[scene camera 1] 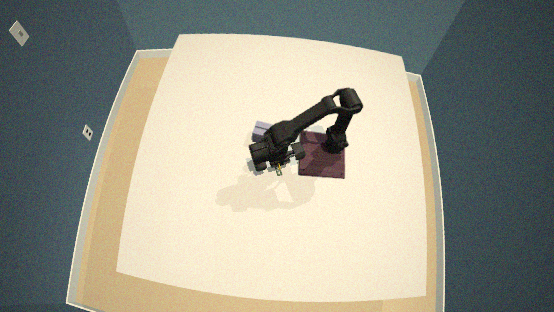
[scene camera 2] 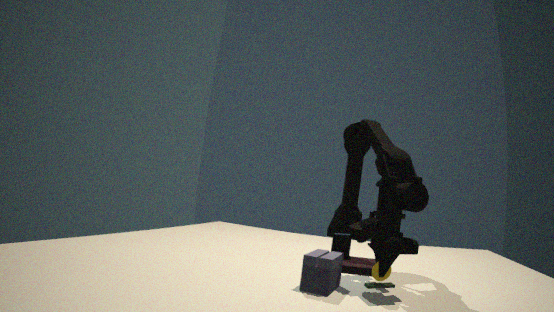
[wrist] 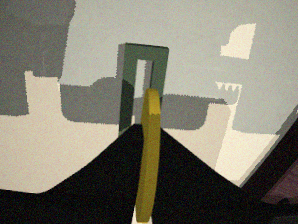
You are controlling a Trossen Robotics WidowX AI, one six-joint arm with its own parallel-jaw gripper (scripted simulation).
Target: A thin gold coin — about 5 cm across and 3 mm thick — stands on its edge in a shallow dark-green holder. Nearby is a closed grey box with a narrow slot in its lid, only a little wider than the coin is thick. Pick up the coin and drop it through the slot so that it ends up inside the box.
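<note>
There is my gripper (scene camera 2: 380, 276), and it is carrying a gold coin. The wrist view gives me the coin (wrist: 151, 111), and I can see my gripper (wrist: 144, 134) there too.
</note>
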